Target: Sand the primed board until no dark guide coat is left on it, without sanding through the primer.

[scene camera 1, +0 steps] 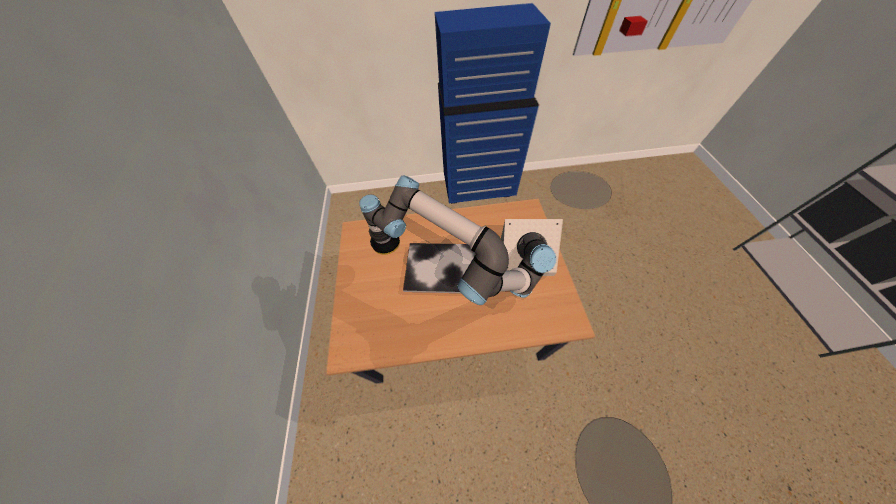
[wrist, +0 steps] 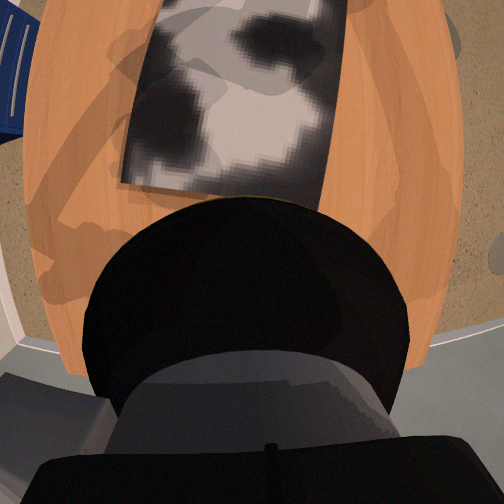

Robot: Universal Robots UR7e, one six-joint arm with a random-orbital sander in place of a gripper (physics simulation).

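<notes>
The primed board point(scene camera 1: 438, 268) lies flat in the middle of the wooden table point(scene camera 1: 451, 319). In the wrist view the board point(wrist: 235, 100) has a light sanded middle point(wrist: 255, 125). Dark guide coat shows in a patch on its left point(wrist: 165, 120), a patch at the top point(wrist: 280, 40), and a band along its right and near edges. The black round sander pad point(scene camera 1: 384, 243) sits off the board, just beyond its far left corner. In the wrist view the pad point(wrist: 245, 300) hides the edge nearest to it. I cannot tell whether the pad touches the table.
The arm's base stands on a white plate point(scene camera 1: 532, 244) to the right of the board, and the arm's elbow reaches over the board's right part. A blue drawer cabinet point(scene camera 1: 488, 103) stands behind the table. A metal rack point(scene camera 1: 839, 250) is at the far right.
</notes>
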